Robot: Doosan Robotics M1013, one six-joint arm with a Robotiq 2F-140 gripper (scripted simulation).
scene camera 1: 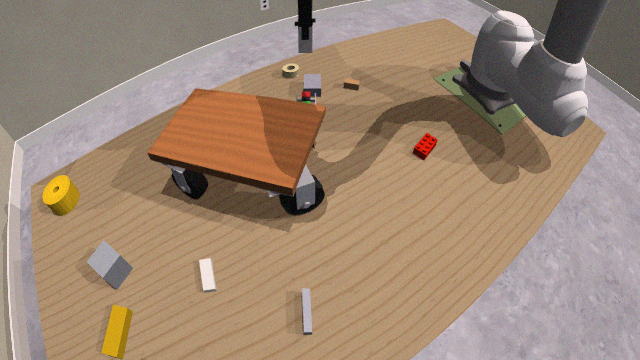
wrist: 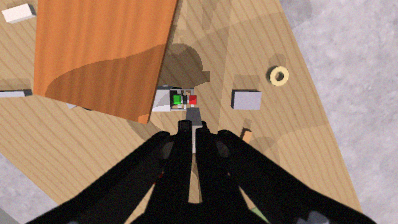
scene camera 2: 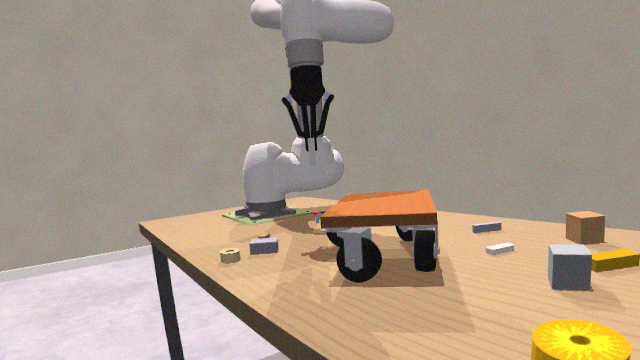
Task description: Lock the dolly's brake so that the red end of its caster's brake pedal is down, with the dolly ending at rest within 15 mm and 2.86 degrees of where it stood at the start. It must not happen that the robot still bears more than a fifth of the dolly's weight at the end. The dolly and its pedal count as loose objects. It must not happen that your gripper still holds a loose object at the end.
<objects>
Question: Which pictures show the grey cube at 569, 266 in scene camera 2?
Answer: Scene camera 1 and scene camera 2 only.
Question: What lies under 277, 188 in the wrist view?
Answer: The gripper.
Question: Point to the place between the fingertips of the gripper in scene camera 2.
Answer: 312, 165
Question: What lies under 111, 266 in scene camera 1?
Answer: A grey cube.
</objects>
